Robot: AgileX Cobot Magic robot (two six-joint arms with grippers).
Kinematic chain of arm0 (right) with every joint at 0, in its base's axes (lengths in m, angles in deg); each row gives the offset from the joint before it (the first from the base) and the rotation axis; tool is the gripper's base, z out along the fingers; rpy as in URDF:
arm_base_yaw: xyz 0 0 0.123 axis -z
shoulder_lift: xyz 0 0 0 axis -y
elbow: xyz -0.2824 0 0.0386 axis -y
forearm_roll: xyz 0.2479 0 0.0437 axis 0.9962 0 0.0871
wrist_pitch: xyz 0 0 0 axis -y
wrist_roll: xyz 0.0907 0 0.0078 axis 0.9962 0 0.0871
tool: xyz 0 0 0 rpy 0 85 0
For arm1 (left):
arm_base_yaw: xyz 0 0 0.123 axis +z
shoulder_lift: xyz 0 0 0 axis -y
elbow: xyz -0.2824 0 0.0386 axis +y
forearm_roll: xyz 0.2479 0 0.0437 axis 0.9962 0 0.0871
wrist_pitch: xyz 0 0 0 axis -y
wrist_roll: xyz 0.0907 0 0.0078 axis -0.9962 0 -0.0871
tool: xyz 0 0 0 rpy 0 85 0
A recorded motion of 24 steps. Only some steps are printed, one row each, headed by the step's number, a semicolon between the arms.
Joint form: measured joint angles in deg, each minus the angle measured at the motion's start. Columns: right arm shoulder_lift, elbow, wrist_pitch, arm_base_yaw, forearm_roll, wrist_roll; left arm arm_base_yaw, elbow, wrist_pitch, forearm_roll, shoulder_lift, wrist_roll.
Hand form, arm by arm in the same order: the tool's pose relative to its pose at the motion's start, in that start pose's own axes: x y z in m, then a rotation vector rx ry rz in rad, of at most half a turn. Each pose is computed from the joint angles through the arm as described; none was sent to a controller.
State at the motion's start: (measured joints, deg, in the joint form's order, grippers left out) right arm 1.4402 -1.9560 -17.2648 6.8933 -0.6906 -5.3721; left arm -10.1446 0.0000 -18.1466 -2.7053 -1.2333 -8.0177
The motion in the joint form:
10: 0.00 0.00 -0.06 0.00 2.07 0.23; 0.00 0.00 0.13 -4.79 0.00 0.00
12: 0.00 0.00 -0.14 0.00 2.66 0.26; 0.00 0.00 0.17 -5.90 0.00 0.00
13: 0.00 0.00 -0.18 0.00 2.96 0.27; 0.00 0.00 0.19 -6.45 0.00 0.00
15: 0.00 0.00 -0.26 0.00 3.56 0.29; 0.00 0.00 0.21 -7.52 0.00 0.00
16: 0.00 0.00 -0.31 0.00 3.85 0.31; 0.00 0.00 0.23 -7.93 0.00 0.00
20: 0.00 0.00 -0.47 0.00 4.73 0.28; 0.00 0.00 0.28 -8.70 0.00 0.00
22: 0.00 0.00 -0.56 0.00 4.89 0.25; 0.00 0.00 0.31 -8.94 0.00 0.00
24: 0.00 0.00 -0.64 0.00 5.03 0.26; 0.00 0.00 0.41 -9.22 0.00 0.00
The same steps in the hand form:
10: 0.0000 0.0010 0.0000 -0.0108 0.0001 0.0385; -0.0006 -0.0023 0.0000 0.0254 -0.0059 -0.0795
12: 0.0001 0.0013 0.0000 -0.0140 0.0012 0.0489; -0.0008 -0.0028 0.0000 0.0312 -0.0074 -0.0979
13: 0.0001 0.0014 0.0000 -0.0156 0.0017 0.0540; -0.0009 -0.0031 -0.0001 0.0341 -0.0081 -0.1070
15: 0.0002 0.0017 0.0000 -0.0189 0.0028 0.0644; -0.0011 -0.0036 -0.0001 0.0397 -0.0093 -0.1248
16: 0.0003 0.0019 0.0000 -0.0205 0.0036 0.0695; -0.0012 -0.0038 -0.0001 0.0419 -0.0099 -0.1316
20: 0.0004 0.0023 0.0000 -0.0255 0.0059 0.0836; -0.0013 -0.0041 -0.0001 0.0458 -0.0114 -0.1444
22: 0.0006 0.0024 0.0000 -0.0265 0.0074 0.0857; -0.0014 -0.0042 -0.0001 0.0470 -0.0121 -0.1484
24: 0.0007 0.0025 0.0000 -0.0274 0.0087 0.0882; -0.0016 -0.0043 -0.0001 0.0481 -0.0140 -0.1531

